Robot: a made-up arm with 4 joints.
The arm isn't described. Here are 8 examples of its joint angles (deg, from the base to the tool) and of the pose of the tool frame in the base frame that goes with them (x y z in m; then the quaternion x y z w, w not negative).
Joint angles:
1: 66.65 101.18 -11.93 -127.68
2: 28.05 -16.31 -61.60 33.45
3: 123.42 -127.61 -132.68 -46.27
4: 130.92 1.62 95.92 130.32
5: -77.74 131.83 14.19 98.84
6: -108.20 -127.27 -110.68 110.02
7: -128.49 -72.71 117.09 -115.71
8: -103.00 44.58 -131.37 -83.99
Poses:
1: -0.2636 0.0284 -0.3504 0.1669 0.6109 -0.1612 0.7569
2: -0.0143 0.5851 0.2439 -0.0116 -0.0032 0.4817 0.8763
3: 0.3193 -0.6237 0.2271 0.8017 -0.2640 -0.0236 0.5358
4: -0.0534 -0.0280 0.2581 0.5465 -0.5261 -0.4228 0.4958
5: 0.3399 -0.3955 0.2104 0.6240 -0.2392 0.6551 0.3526
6: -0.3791 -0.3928 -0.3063 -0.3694 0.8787 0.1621 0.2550
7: 0.1080 -0.2444 -0.2812 -0.9410 0.1013 -0.1238 0.2982
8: 0.3744 0.5342 -0.1167 -0.2230 0.2077 0.3548 0.8839
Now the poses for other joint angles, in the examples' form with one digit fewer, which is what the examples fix.
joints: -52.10 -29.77 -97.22 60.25
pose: -0.338 0.471 -0.052 -0.389 -0.757 0.400 0.340
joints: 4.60 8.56 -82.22 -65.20
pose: -0.041 0.604 0.130 0.378 0.421 0.511 0.647
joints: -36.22 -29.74 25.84 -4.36
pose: 0.070 0.162 0.419 0.339 -0.243 -0.118 0.901
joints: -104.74 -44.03 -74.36 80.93
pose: -0.298 0.446 -0.153 -0.375 -0.926 -0.029 0.037
